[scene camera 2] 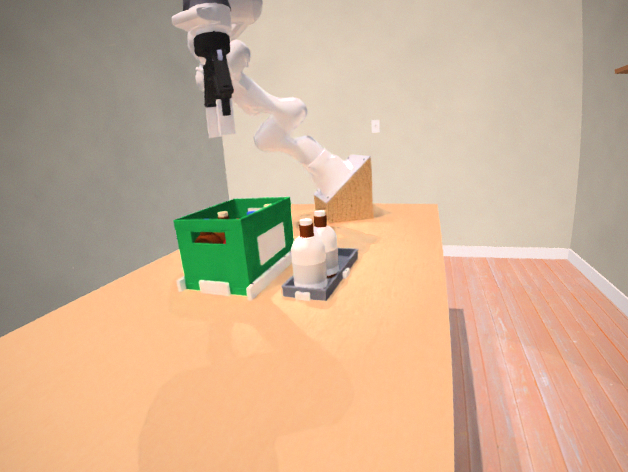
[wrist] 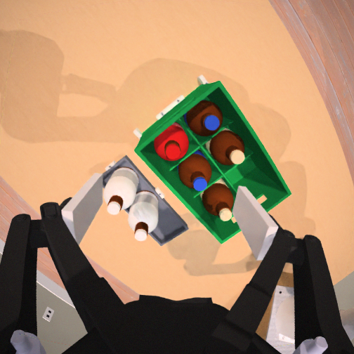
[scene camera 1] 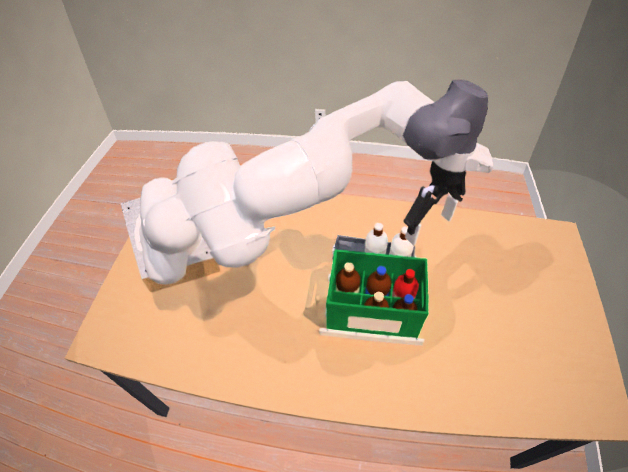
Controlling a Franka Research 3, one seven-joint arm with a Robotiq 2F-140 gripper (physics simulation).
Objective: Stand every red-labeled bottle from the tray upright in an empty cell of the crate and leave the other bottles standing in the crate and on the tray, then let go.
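Observation:
A red bottle [scene camera 1: 406,287] [wrist: 171,141] stands upright in the back right cell of the green crate [scene camera 1: 337,318] [scene camera 2: 215,270] [wrist: 241,124], as scene camera 1 shows it. Two white-labeled bottles stand on the dark tray [scene camera 1: 350,244] [scene camera 2: 348,257] [wrist: 169,229]: one bottle [scene camera 1: 402,247] [scene camera 2: 308,261] [wrist: 121,186] at its right end, the other bottle [scene camera 1: 376,242] [scene camera 2: 329,247] [wrist: 143,212] beside it. No red-labeled bottle shows on the tray. My gripper [scene camera 1: 431,221] [scene camera 2: 220,124] [wrist: 169,194] is wide open and empty, high above and apart from the crate and tray.
Blue-capped bottles [scene camera 1: 379,282] [wrist: 205,118] and cream-capped bottles [scene camera 1: 348,279] [wrist: 227,147] stand in other crate cells. White strips [scene camera 1: 370,335] [scene camera 2: 214,287] lie along the crate's base. The wooden table [scene camera 1: 243,375] [scene camera 2: 152,385] carries everything.

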